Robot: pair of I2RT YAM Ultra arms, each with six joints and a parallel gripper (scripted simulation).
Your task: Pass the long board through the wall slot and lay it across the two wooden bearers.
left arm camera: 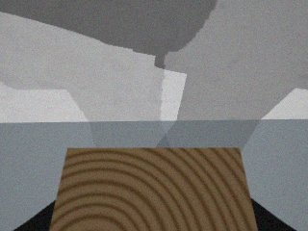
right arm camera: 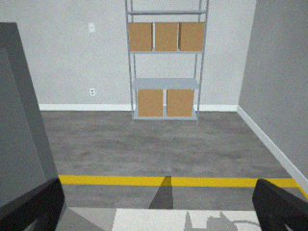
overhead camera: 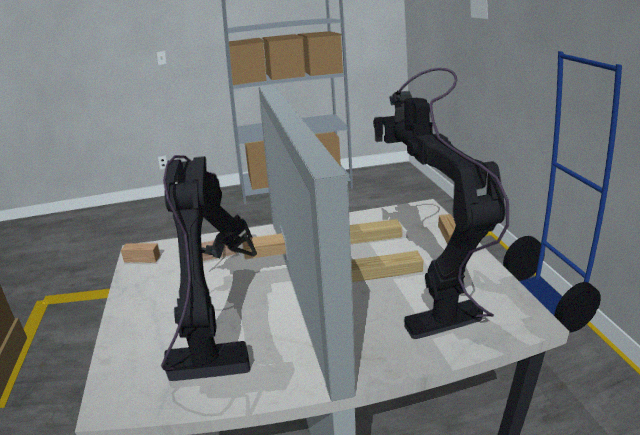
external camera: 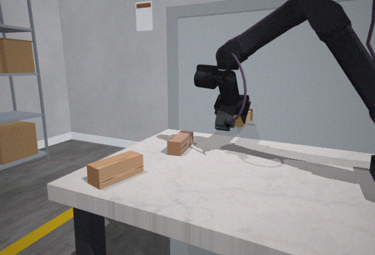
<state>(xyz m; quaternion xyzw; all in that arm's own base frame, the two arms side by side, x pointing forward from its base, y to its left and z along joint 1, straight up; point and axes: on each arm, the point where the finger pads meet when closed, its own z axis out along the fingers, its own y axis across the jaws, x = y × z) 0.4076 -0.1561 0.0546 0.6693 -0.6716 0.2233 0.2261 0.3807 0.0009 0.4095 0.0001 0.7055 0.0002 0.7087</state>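
Now: right hand 20 mm short of the long board, 300 mm to the right of it and 330 mm above it.
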